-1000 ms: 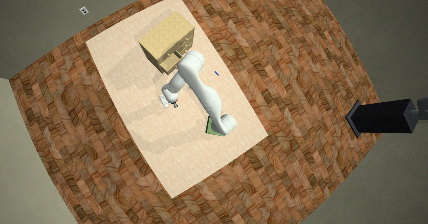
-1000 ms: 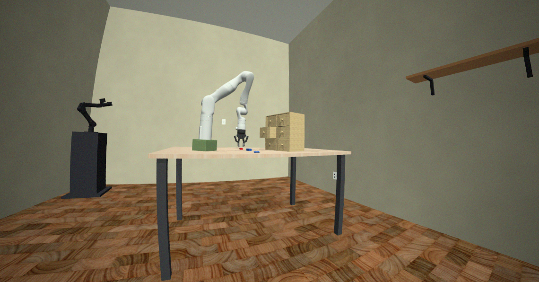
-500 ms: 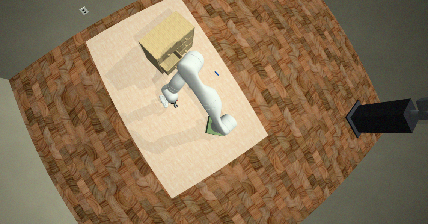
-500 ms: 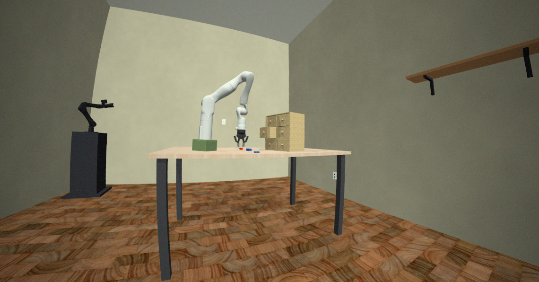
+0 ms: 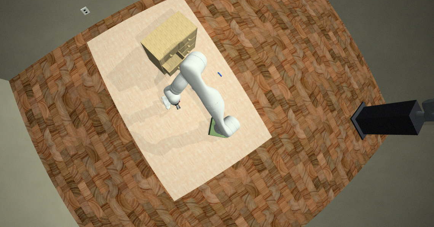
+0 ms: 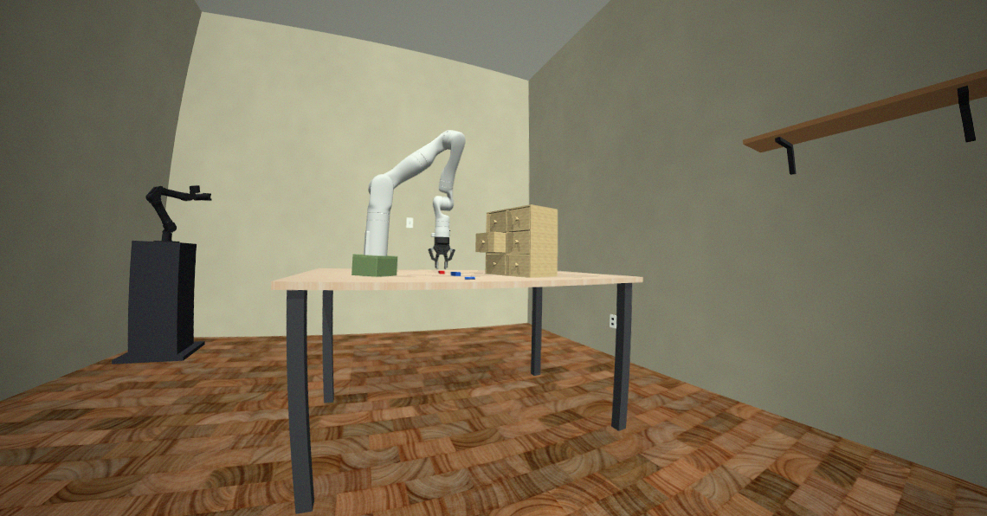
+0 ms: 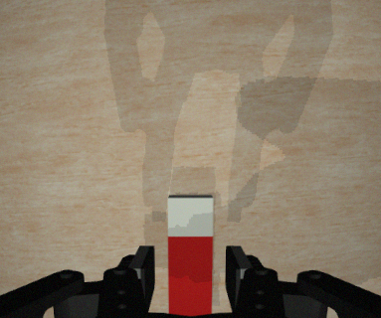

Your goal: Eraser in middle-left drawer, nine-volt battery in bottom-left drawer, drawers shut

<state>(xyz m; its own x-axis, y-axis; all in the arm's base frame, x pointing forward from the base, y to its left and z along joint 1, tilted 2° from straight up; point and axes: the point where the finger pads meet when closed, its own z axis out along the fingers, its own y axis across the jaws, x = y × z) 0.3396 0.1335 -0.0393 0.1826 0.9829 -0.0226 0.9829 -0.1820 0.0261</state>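
Right now my hand is 3 cm above the red eraser and 1 cm to the right of it. The rest, counted from my hand: blue nine-volt battery (17 cm to the right, 3 cm below); then thin blue stick (40 cm to the right, 3 cm below, 3 cm behind).
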